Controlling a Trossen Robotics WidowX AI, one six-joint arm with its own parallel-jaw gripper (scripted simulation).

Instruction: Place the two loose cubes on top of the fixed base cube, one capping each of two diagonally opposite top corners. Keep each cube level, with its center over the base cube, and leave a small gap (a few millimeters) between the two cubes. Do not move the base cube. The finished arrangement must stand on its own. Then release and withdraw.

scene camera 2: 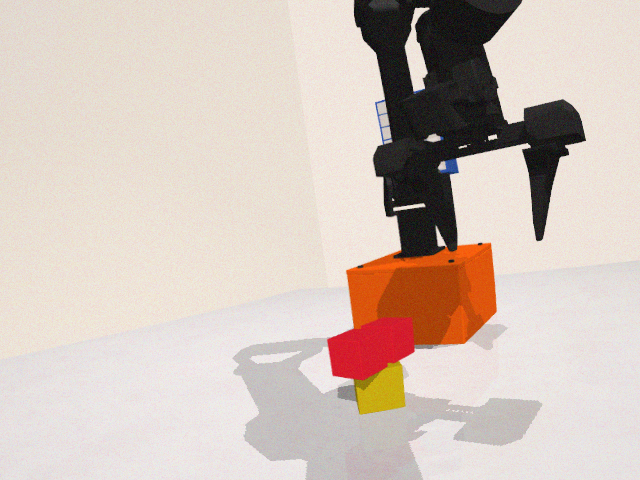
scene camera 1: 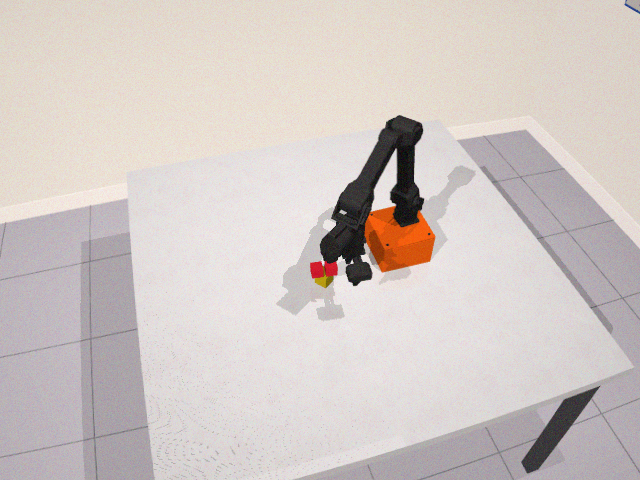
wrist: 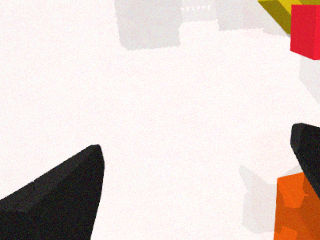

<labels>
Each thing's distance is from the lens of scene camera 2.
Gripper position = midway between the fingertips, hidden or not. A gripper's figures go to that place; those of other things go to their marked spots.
gripper [scene camera 2: 495, 246]: 36 cm
yellow cube [scene camera 2: 382, 391]: 37 cm
red cube [scene camera 2: 398, 332]: 37 cm
red cube [scene camera 2: 357, 354]: 34 cm
</labels>
